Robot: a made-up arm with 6 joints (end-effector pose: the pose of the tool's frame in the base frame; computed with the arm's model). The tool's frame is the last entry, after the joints.
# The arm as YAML. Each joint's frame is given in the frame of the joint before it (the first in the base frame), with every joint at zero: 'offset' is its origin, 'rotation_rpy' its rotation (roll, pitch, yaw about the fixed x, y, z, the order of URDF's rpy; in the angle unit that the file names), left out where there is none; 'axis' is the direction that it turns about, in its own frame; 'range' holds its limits. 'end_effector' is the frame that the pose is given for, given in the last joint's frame.
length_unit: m
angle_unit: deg
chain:
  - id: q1
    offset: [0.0, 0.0, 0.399]
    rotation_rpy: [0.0, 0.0, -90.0]
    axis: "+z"
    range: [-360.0, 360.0]
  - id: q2
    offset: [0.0, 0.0, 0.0]
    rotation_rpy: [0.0, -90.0, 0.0]
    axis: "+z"
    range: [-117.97, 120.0]
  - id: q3
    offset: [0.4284, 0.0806, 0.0]
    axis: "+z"
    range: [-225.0, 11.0]
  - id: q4
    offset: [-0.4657, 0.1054, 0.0]
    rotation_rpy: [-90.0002, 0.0, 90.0]
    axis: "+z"
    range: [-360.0, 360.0]
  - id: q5
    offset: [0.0, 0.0, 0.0]
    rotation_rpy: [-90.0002, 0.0, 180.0]
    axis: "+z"
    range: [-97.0, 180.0]
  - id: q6
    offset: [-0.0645, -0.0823, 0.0]
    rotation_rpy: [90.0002, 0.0, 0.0]
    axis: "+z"
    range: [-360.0, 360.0]
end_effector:
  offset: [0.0, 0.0, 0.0]
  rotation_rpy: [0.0, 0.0, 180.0]
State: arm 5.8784 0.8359 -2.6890 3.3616 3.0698 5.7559
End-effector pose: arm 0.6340 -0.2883 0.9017 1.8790 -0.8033 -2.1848
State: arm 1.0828 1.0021 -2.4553 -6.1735 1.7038 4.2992
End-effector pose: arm 0.4233 0.8184 0.5166 -2.9540 -0.2001 3.0488
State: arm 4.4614 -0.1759 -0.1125 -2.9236 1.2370 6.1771
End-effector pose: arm -0.0903 -0.3030 0.3499 -2.4326 1.5026 1.8239
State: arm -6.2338 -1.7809 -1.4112 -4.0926 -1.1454 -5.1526
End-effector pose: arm -0.4997 -0.1075 0.8265 1.0842 0.3526 0.4690
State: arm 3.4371 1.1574 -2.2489 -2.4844 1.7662 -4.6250
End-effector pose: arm -0.9374 -0.2258 0.4198 0.3309 -0.6035 -1.5188
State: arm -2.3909 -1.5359 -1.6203 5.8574 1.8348 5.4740
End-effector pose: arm 0.3022 0.3363 1.0007 1.9128 -0.7381 -1.4794
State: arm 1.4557 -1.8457 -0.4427 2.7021 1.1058 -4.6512
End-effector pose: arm -0.0313 -0.1051 0.8385 -0.2819 0.3439 2.7887
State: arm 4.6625 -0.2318 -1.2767 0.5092 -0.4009 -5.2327
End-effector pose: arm -0.0698 -0.5040 0.9873 -1.2841 0.0112 2.8953
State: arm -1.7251 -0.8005 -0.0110 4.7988 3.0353 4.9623
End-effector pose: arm -0.0871 -0.0879 0.5581 0.0702 0.8236 1.6563
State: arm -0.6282 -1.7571 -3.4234 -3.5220 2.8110 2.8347
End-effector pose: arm -0.5605 0.4474 0.0477 -0.2174 -1.4085 2.8559
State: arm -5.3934 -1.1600 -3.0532 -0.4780 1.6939 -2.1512
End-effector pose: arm -0.4900 -0.6701 0.8700 0.7740 -0.0247 1.7745
